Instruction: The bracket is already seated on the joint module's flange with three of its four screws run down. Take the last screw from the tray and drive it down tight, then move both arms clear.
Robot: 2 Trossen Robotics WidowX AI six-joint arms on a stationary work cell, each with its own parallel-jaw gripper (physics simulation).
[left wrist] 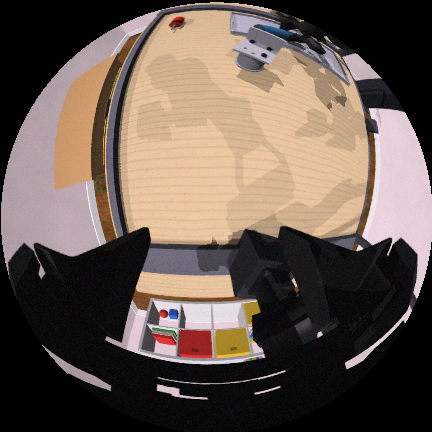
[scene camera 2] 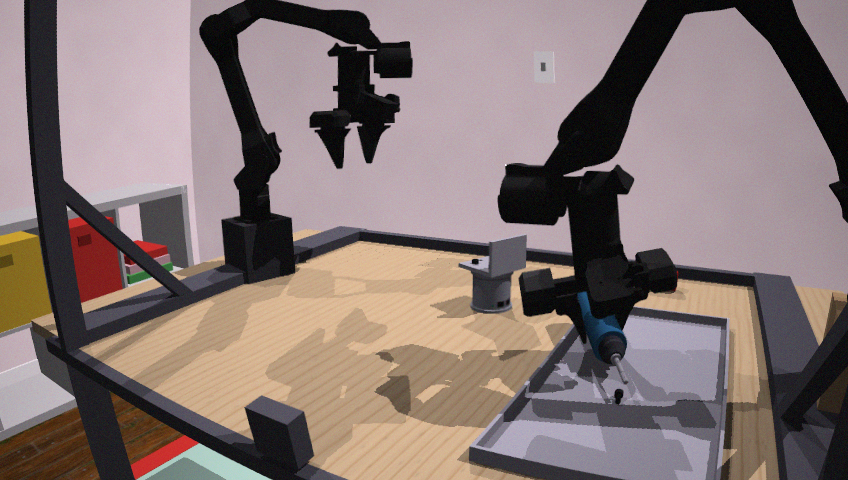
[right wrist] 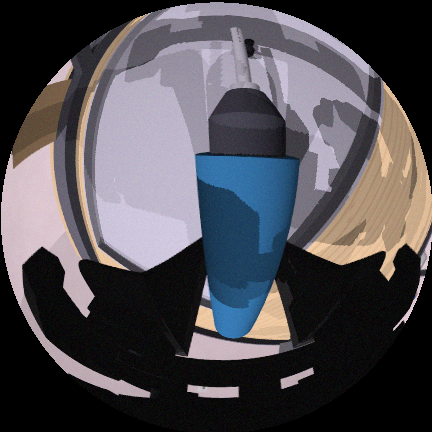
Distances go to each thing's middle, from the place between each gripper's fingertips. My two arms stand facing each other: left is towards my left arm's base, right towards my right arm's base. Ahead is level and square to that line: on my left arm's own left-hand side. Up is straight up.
My right gripper is now 60 mm past the grey tray (scene camera 2: 669,414), 70 mm to the left of it and 20 mm above it. The rest, counted from my right hand: driver bit (right wrist: 242,70): 100 mm behind, 60 mm to the right, 10 mm above; joint module (scene camera 2: 490,295): 70 mm ahead, 210 mm to the left, 10 mm above; blue driver (scene camera 2: 606,337): 20 mm behind, 20 mm above.
I see my left gripper 3 cm past the grey bracket (scene camera 2: 506,255), 30 cm to the left of it and 11 cm above it. The rest, counted from my left hand: driver bit (20 cm behind, 57 cm to the right, 16 cm below); joint module (3 cm behind, 30 cm to the right, 16 cm below); blue driver (12 cm behind, 50 cm to the right, 15 cm below).
